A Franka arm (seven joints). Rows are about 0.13 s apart.
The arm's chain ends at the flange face. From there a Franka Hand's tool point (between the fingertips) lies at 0.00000 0.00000 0.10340 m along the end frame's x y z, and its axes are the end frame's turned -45 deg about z.
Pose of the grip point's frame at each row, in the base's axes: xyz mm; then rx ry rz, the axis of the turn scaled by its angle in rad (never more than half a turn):
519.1 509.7 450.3 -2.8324 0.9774 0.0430
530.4 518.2 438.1 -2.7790 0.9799 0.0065
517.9 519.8 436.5 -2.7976 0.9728 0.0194
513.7 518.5 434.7 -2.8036 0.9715 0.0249
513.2 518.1 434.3 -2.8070 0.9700 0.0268
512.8 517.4 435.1 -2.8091 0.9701 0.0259
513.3 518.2 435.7 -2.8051 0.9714 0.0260
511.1 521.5 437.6 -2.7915 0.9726 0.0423
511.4 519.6 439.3 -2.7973 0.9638 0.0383
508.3 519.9 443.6 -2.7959 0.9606 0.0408
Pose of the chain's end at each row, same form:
517.0 494.6 552.6 -2.2576 2.0000 0.1238
524.2 499.2 539.5 -2.2031 1.9783 0.1168
513.1 501.9 538.2 -2.2246 1.9802 0.1207
509.5 501.0 536.5 -2.2313 1.9819 0.1230
509.2 500.8 536.2 -2.2353 1.9820 0.1232
508.8 500.3 537.0 -2.2369 1.9827 0.1213
509.2 500.8 537.5 -2.2329 1.9825 0.1232
507.6 502.6 539.2 -2.2231 1.9814 0.1452
507.8 501.0 540.9 -2.2311 1.9747 0.1401
504.8 501.0 545.2 -2.2316 1.9717 0.1437

